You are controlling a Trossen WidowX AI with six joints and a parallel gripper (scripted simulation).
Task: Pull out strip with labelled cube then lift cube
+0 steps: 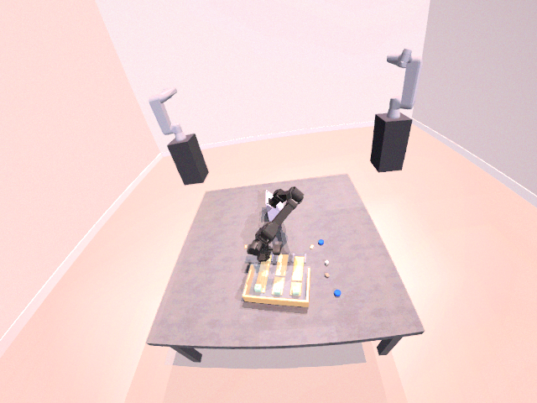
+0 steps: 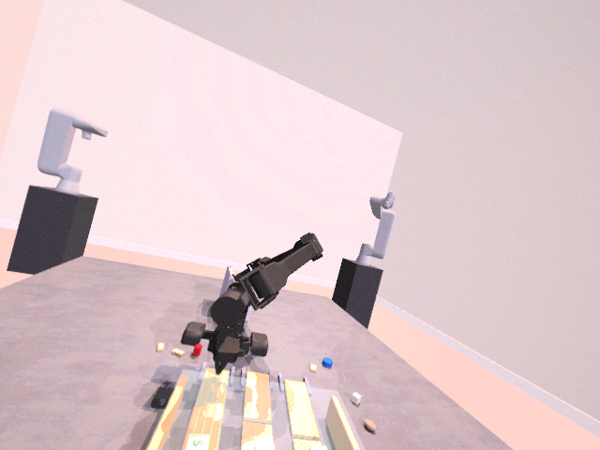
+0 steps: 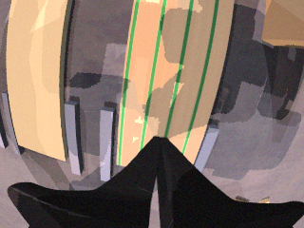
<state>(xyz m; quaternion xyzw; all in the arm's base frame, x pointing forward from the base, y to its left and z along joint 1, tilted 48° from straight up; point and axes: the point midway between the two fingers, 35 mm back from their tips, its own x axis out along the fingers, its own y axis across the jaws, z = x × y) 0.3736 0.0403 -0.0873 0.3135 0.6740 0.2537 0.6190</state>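
Now: the red piece 9 cm behind my gripper tip and 5 cm to the right of it.
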